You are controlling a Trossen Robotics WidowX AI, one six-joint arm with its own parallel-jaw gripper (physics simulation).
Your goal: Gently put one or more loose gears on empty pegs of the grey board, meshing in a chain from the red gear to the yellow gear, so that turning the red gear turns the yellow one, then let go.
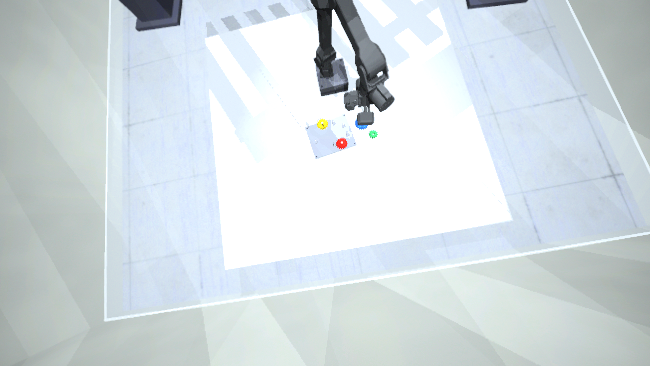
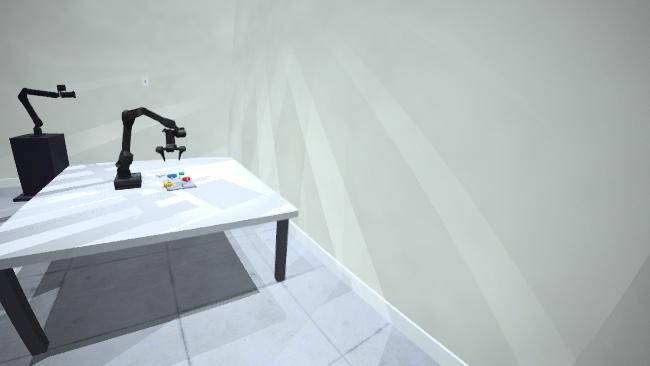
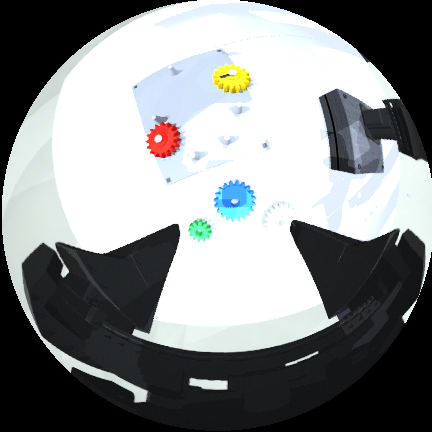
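Seen in the pictures: gripper, fingertip midpoint: [image 1: 362,113] [image 2: 172,161] [image 3: 236,227]; arm's base at its link origin: [image 1: 326,71] [image 2: 124,177] [image 3: 369,124].
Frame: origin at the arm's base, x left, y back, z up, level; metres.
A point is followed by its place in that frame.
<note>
The grey board [image 1: 325,145] @[x -0.022, y -0.361, z -0.048 m] [image 3: 150,95] @[x -0.031, y -0.382, z -0.048 m] lies on the table with the red gear [image 1: 341,143] @[x 0.056, y -0.365, z -0.027 m] [image 2: 186,179] @[x 0.020, y -0.361, z -0.032 m] [image 3: 163,140] @[x 0.062, y -0.354, z -0.031 m] and the yellow gear [image 1: 322,124] @[x -0.031, y -0.261, z -0.029 m] [image 2: 168,184] @[x -0.054, y -0.257, z -0.036 m] [image 3: 231,78] @[x -0.023, y -0.255, z -0.031 m] on it. Several bare pegs stand on it, among them one near the red gear [image 3: 195,156] @[x 0.091, y -0.311, z -0.033 m] and one nearer the yellow gear [image 3: 238,109] @[x 0.028, y -0.250, z -0.035 m]. Loose beside the board lie a blue gear [image 1: 361,126] @[x 0.156, y -0.281, z -0.039 m] [image 2: 172,176] @[x 0.128, y -0.266, z -0.042 m] [image 3: 235,200] @[x 0.164, y -0.255, z -0.054 m], a small green gear [image 1: 373,134] @[x 0.209, y -0.331, z -0.039 m] [image 2: 181,173] @[x 0.195, y -0.321, z -0.042 m] [image 3: 200,230] @[x 0.205, y -0.318, z -0.038 m] and a white gear [image 2: 160,175] @[x 0.166, y -0.184, z -0.043 m] [image 3: 279,216] @[x 0.188, y -0.186, z -0.040 m]. My gripper [image 2: 172,160] @[x 0.150, y -0.267, z 0.056 m] [image 3: 236,227] @[x 0.150, y -0.267, z 0.056 m] is open and empty, above the loose gears.
The arm's base [image 1: 333,80] @[x 0.033, y -0.054, z 0.002 m] [image 2: 128,181] @[x -0.043, y -0.032, z -0.010 m] [image 3: 355,135] @[x 0.043, y -0.070, z 0.002 m] stands on the white table [image 1: 360,215] @[x 0.126, y -0.704, z -0.056 m] [image 2: 250,200] @[x -0.340, y -0.712, z -0.056 m], near the board. A second arm [image 2: 37,107] stands on a dark pedestal [image 2: 39,160] behind the table. Bright light washes out parts of the table and board.
</note>
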